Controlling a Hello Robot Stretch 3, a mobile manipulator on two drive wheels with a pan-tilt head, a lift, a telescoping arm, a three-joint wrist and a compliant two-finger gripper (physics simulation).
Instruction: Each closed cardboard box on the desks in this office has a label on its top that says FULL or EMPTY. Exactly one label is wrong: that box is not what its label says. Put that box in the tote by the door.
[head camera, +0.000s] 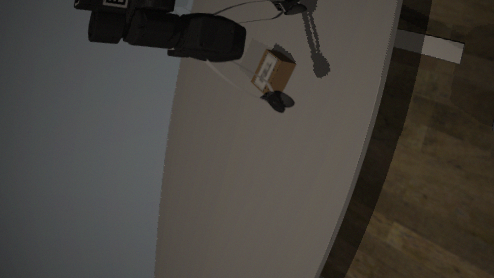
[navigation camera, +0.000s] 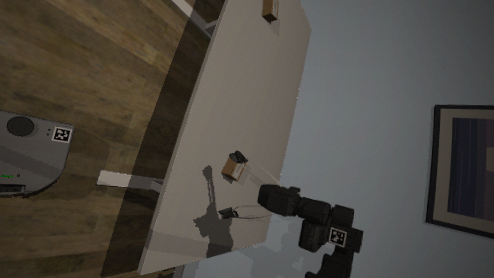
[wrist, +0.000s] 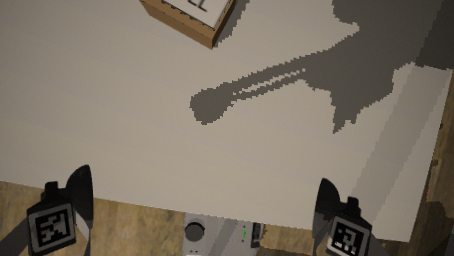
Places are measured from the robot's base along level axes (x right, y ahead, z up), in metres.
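Pixels of known places: gripper, fingertip midpoint: (head camera: 296, 55) (navigation camera: 225, 182) (wrist: 207, 193); robot's base at its link origin: (navigation camera: 20, 125).
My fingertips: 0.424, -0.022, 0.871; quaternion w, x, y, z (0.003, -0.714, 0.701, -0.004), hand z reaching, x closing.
For each thing: its middle in the pictures, then the offset to it from my fingertips, as dx, dy, dz. "spot": a spot on its surface instead. Level surfaces: height alone.
- closed cardboard box at the middle of its body: (wrist: 190, 3) (head camera: 273, 72) (navigation camera: 234, 167) +0.178, +0.037, -0.125
- desk at its surface level: dz -0.150
- second cardboard box at the middle of its body: (navigation camera: 270, 8) +0.204, +0.802, -0.125
- white desk foot at a spot on its surface: (head camera: 442, 48) (navigation camera: 114, 179) spot: +0.007, -0.192, -0.846
A closed cardboard box (head camera: 284, 72) (navigation camera: 229, 169) (wrist: 180, 23) sits on the desk (head camera: 250, 190) (navigation camera: 240, 85) (wrist: 100, 125). Its white label is blurred in the head view but looks like FULL; the wrist view cuts the box off at the top edge and shows an F. My gripper (head camera: 285, 54) (navigation camera: 234, 185) (wrist: 207, 193) is open and empty above the desk. One fingertip overlaps the box in the head and navigation views; in the wrist view the box lies apart, beyond the fingers. A second cardboard box (navigation camera: 270, 11) stands at the desk's far end, label unreadable. The tote does not show.
The wall (head camera: 75, 150) (navigation camera: 370, 75) runs along the desk's back edge, with a framed picture (navigation camera: 431, 165) on it. My base (navigation camera: 35, 155) (wrist: 215, 245) stands on the wooden floor off the front edge. A white desk foot (head camera: 442, 48) (navigation camera: 115, 178) juts out over the floor.
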